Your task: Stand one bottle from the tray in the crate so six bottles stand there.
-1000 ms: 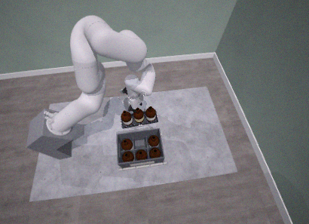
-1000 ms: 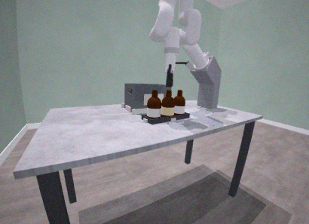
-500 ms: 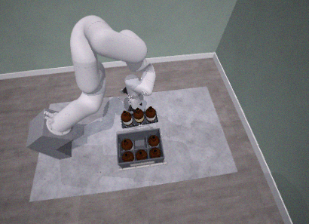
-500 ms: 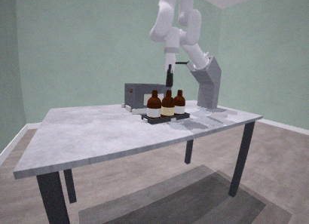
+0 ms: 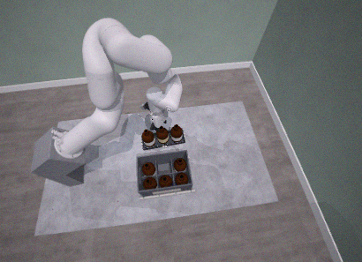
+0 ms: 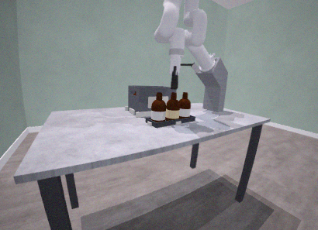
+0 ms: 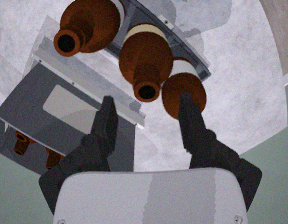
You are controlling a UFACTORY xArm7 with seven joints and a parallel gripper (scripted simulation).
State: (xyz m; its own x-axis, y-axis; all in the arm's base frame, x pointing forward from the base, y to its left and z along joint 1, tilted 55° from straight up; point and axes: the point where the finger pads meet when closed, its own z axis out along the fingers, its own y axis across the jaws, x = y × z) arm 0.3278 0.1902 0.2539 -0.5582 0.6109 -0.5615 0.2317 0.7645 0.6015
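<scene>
The glass bottle is 11 cm below my hand. The rest, counted from my hand: grey crate (8 cm ahead, 24 cm to the right, 11 cm below); then dark tray (18 cm below).
</scene>
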